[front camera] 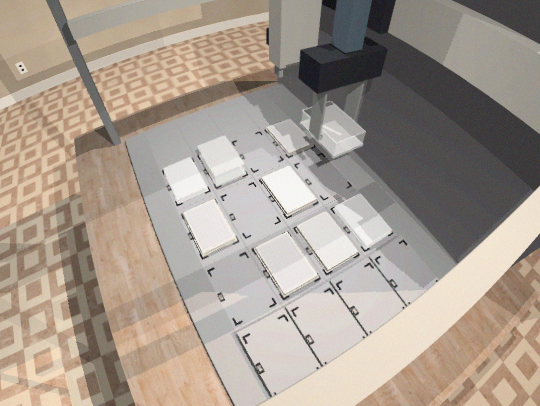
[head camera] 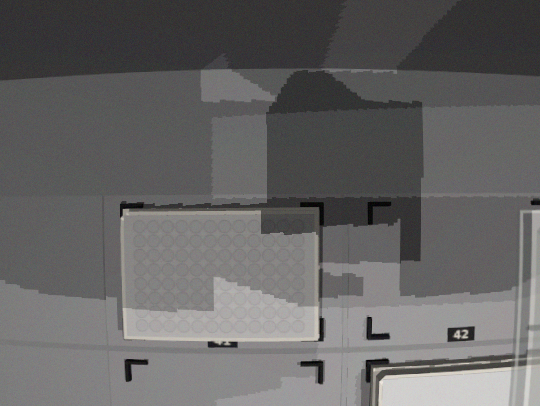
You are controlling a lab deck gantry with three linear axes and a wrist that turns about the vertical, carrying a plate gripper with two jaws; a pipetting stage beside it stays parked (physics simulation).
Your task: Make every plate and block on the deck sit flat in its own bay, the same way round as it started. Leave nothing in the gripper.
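Frame: origin at the robot's base, x down, y back, z left, level; metres.
Seen in the pictures: gripper, fingertip midpoint: [front camera: 331,128]; robot's base at its link origin: [front camera: 163,171].
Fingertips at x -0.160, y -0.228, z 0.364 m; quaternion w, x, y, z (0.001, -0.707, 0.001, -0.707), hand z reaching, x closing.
Note:
Pixels of each thing's middle, then the offset from my fingertips to it. "pt": a spot on its surface instead.
- welled plate at the middle of its body: [head camera: 219,275] [front camera: 289,136] dz +0.000, dx +0.153, dy +0.164 m
- Bay 42 at a spot on its surface: [head camera: 460,334] pt dz -0.046, dx +0.160, dy +0.000 m
My gripper [front camera: 335,126] is shut on a clear, box-like block [front camera: 342,141], held above the deck at its back edge, beside bays 41 and 42. The block looks slightly turned against the bays; a clear edge at the right margin of the head view looks like part of it. A welled plate [front camera: 289,136] [head camera: 220,275] sits in bay 41. Bay 42 [head camera: 460,334] holds no plate. White plates sit in bays 32 [front camera: 289,191] [head camera: 450,392], 33 [front camera: 327,240], 23 [front camera: 286,264] and 12 [front camera: 210,227]. Pale blocks stand in bays 11 [front camera: 186,180], 21 [front camera: 221,160] and 43 [front camera: 363,221].
The pale pipetting stage [front camera: 294,32] stands behind the deck's far corner, left of the gripper's dark body [front camera: 343,65]. A grey post [front camera: 90,80] rises at the left. A cream beam [front camera: 400,320] crosses the lower right foreground. Shadows fall across bays 41 and 42.

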